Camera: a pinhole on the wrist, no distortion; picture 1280 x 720 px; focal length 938.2 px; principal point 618.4 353.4 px. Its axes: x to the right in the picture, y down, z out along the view. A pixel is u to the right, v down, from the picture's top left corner.
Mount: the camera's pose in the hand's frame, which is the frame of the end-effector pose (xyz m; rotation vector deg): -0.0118 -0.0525 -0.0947 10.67 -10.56 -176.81
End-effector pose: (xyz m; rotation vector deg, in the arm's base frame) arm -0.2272 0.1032 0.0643 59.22 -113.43 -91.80
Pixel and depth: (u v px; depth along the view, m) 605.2 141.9 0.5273
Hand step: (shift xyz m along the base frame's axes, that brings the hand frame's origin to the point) -0.2770 0.3372 0.0203
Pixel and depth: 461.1 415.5 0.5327
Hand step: -0.3126 0.2843 -0.1422
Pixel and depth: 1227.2 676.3 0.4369
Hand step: 0.0476 0.4544 -0.1946
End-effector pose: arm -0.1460 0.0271 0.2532 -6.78 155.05 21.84
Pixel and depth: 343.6 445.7 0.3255
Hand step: 0.0568 0.0268 -0.2406
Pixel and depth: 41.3 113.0 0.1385
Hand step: -0.0322 0.0149 -0.0630
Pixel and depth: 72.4 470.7 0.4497
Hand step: -0.0260 0.0625 -0.4292
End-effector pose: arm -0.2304 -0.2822 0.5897 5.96 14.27 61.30
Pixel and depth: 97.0 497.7 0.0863
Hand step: 0.0565 -0.0030 -0.0171
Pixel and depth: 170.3 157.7 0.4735
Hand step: 0.0704 0.1999 0.3739
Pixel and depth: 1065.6 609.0 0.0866
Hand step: 0.0268 -0.0877 -0.0154
